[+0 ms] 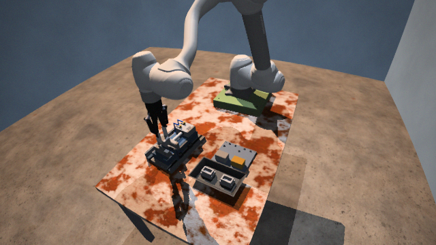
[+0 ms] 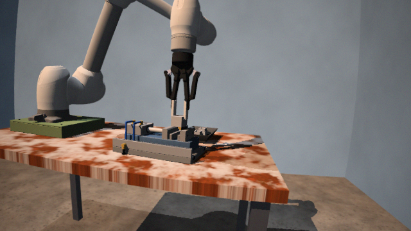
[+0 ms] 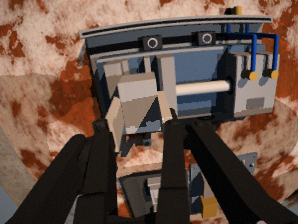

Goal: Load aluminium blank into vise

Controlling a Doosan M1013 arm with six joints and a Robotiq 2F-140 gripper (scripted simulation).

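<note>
Now: hand 90 mm past the piston rod, 80 mm above it and 10 mm to the right of it. The rest, counted from my hand: infeed plate (320 mm to the left, 160 mm below, 150 mm behind); vise (120 mm below, 70 mm behind, 10 mm to the left); aluminium blank (270 mm to the left, 140 mm below, 110 mm behind).
</note>
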